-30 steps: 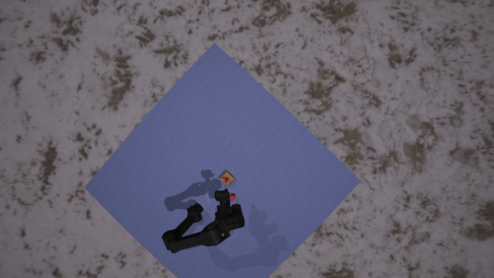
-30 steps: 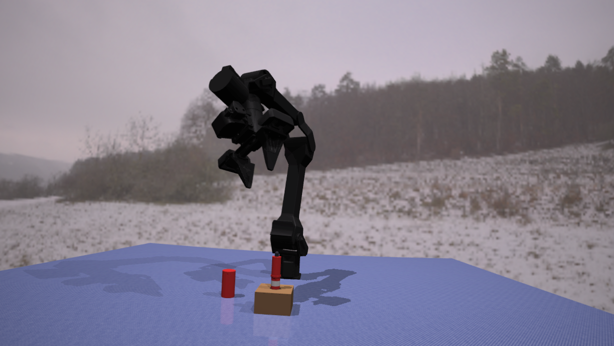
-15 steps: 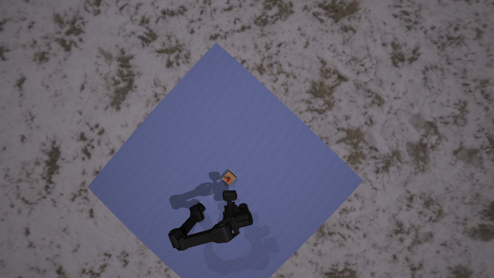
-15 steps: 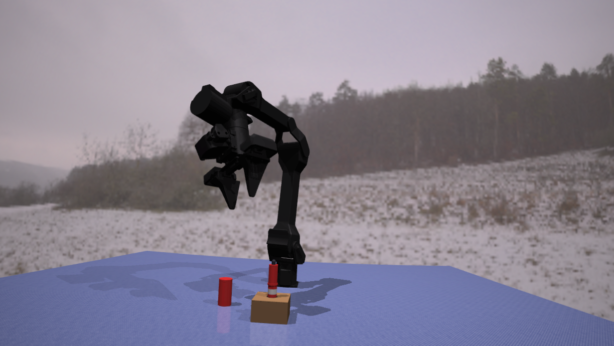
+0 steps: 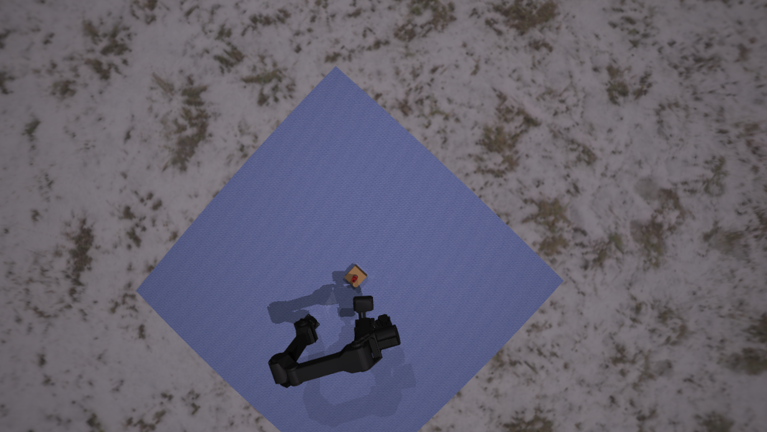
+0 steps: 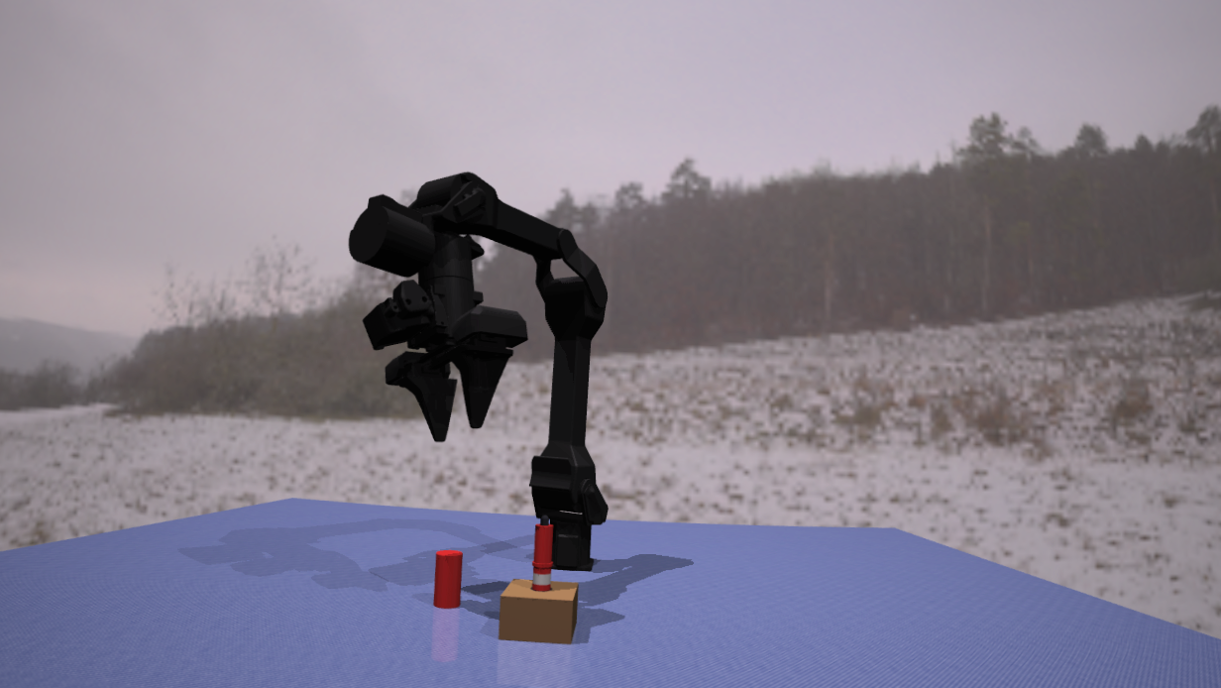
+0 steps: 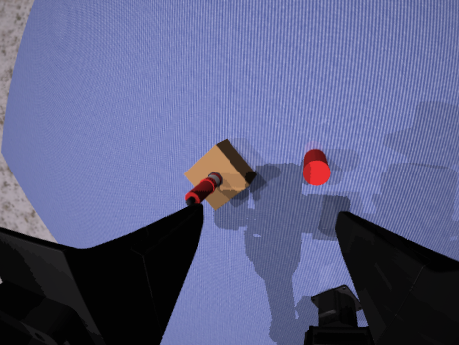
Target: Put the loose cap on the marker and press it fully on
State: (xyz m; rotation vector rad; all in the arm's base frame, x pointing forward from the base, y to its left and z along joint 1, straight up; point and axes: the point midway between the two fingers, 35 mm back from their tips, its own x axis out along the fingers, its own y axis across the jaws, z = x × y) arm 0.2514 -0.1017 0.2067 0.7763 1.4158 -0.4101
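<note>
My gripper tip is 15 cm above the red cap, 3 cm past it and 1 cm to the left of it. From my gripper tip the other things lie so: holder block 15 cm below, 9 cm to the left, 3 cm ahead.
</note>
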